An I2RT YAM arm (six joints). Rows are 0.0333 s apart.
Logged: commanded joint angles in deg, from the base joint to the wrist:
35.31 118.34 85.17 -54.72 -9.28 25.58
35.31 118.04 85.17 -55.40 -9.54 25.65
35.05 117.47 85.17 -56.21 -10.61 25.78
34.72 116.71 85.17 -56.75 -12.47 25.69
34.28 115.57 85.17 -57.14 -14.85 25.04
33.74 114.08 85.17 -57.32 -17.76 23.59
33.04 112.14 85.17 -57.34 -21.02 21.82
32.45 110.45 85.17 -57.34 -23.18 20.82
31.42 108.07 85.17 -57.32 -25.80 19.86
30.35 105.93 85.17 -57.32 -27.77 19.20
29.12 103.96 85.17 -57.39 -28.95 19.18
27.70 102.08 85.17 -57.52 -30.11 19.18
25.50 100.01 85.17 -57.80 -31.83 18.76
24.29 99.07 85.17 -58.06 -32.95 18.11
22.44 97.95 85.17 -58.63 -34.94 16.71
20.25 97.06 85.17 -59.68 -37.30 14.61
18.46 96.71 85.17 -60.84 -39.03 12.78
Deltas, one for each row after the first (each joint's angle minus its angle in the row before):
0.00 -0.30 0.00 -0.68 -0.26 0.07
-0.26 -0.57 0.00 -0.81 -1.07 0.13
-0.33 -0.76 0.00 -0.54 -1.86 -0.09
-0.44 -1.14 0.00 -0.39 -2.38 -0.65
-0.54 -1.49 0.00 -0.18 -2.91 -1.45
-0.70 -1.94 0.00 -0.02 -3.26 -1.77
-0.59 -1.69 0.00 0.00 -2.16 -1.00
-1.03 -2.38 0.00 0.02 -2.62 -0.96
-1.07 -2.14 0.00 0.00 -1.97 -0.66
-1.23 -1.97 0.00 -0.07 -1.18 -0.02
-1.42 -1.88 0.00 -0.13 -1.16 0.00
-2.20 -2.07 0.00 -0.28 -1.72 -0.42
-1.21 -0.94 0.00 -0.26 -1.12 -0.65
-1.85 -1.12 0.00 -0.57 -1.99 -1.40
-2.19 -0.89 0.00 -1.05 -2.36 -2.10
-1.79 -0.35 0.00 -1.16 -1.73 -1.83

